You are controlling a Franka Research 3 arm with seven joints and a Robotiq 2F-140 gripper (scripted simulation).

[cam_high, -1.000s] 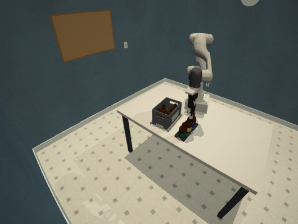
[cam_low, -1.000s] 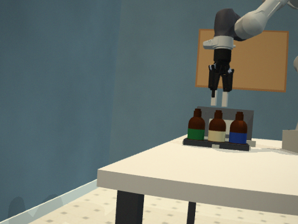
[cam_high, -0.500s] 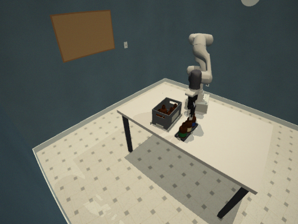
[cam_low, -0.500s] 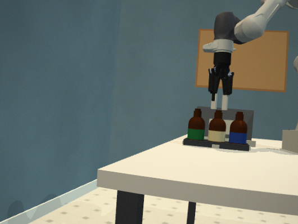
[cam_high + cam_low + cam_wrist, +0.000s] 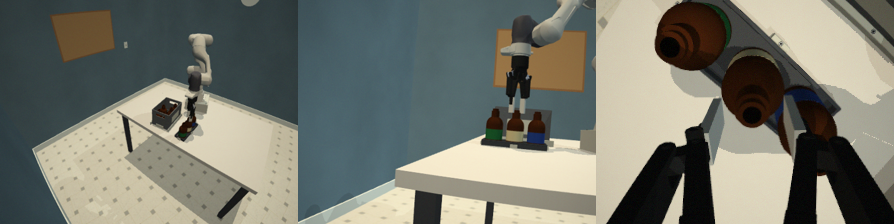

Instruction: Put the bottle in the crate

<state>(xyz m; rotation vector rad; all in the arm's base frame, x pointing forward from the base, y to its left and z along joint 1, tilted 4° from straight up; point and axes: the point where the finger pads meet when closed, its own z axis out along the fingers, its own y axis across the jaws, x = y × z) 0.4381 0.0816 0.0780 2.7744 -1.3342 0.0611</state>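
Right now my hand is 9 cm short of the green-labelled bottle, 1 cm to the left of it and 9 cm above it. The rest, counted from my hand: grey crate: 5 cm behind, 25 cm to the right, 9 cm below; then dark tray: 17 cm below; then blue-labelled bottle: 9 cm behind, 1 cm to the left, 9 cm below.
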